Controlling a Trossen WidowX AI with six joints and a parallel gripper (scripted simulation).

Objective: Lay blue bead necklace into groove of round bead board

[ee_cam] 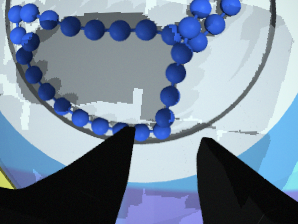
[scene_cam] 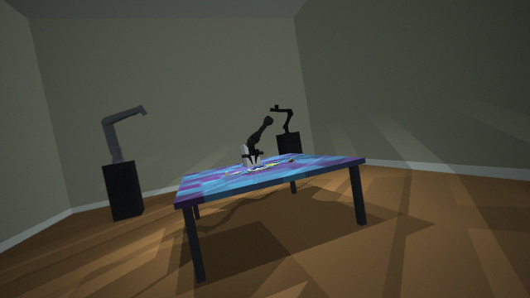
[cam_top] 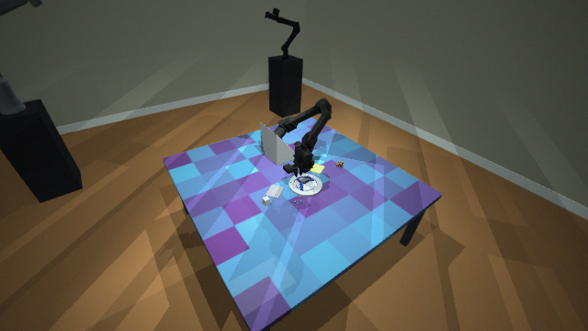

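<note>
The round white bead board lies 5 cm ahead of my gripper tip, 2 cm to the left of it and 4 cm below it. The rest, counted from my gripper tip: cream cube (3 cm ahead, 26 cm to the right, 3 cm below); yellow patch (5 cm behind, 18 cm to the left, 4 cm below); flat grey square (2 cm behind, 16 cm to the right, 4 cm below).
</note>
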